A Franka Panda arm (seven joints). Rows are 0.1 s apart.
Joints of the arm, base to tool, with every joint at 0 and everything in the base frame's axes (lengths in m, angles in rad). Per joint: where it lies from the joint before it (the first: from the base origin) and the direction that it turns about. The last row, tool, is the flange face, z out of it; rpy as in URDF.
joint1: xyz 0.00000 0.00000 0.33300 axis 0 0 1
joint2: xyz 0.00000 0.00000 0.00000 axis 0 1 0
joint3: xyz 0.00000 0.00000 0.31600 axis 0 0 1
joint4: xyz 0.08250 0.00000 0.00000 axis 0 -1 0
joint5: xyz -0.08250 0.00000 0.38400 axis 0 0 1
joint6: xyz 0.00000 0.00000 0.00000 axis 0 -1 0
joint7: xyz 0.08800 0.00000 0.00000 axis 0 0 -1
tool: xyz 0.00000 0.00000 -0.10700 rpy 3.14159 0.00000 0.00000
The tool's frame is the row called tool.
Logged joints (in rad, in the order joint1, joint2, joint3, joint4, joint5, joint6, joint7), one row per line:
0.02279 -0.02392 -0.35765 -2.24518 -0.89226 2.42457 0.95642
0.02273 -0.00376 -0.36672 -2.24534 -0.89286 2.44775 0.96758
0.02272 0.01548 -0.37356 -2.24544 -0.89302 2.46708 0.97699
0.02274 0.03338 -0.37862 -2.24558 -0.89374 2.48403 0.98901
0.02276 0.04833 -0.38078 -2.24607 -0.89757 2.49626 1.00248
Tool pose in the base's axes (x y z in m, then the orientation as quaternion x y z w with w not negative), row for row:
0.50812 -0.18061 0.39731 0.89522 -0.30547 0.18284 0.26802
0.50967 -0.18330 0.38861 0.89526 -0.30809 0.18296 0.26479
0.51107 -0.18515 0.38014 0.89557 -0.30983 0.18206 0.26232
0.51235 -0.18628 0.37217 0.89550 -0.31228 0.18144 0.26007
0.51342 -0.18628 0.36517 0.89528 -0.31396 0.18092 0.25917
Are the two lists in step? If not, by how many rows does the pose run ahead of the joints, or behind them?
They are in step.
